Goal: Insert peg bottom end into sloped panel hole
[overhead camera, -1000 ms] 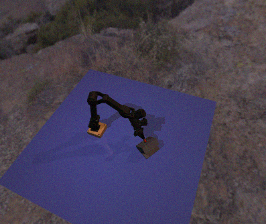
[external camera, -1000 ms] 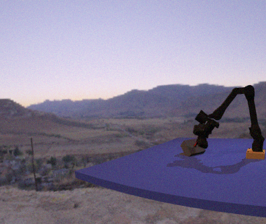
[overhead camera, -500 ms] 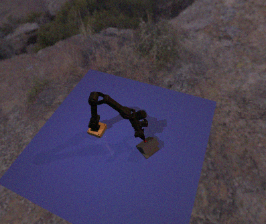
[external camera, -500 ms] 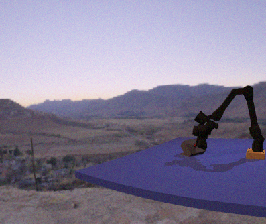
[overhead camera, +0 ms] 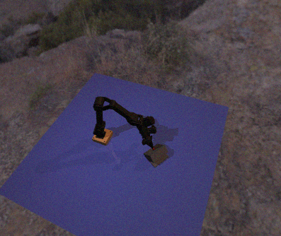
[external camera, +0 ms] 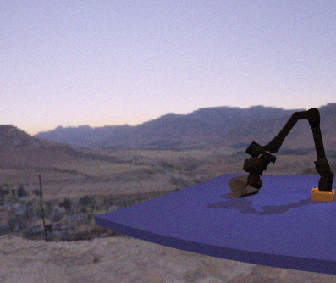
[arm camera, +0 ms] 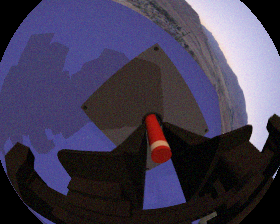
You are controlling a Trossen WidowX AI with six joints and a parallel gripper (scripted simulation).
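The peg is 1 cm to the left of my gripper tip, 1 cm behind it and 1 cm above it. Round my gripper tip: sloped panel 3 cm below, 2 cm to the right, 2 cm ahead.
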